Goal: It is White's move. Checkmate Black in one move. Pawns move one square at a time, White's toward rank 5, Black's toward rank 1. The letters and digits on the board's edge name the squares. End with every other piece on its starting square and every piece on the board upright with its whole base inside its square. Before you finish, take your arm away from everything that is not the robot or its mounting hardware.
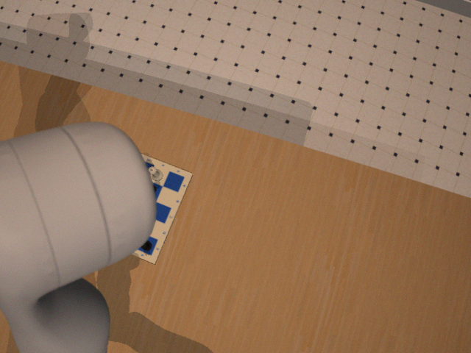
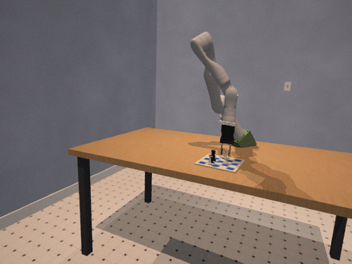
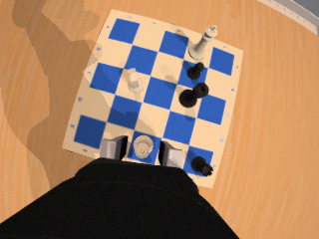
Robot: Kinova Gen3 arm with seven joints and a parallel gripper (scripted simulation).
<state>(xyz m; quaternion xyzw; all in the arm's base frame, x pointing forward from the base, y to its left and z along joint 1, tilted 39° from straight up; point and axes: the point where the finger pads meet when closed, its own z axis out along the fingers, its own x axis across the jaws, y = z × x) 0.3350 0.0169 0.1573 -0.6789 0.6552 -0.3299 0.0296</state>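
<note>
Now: the blue-and-cream chessboard 7 cm ahead of my hand, 4 cm below it and 2 cm to the right of it.
</note>
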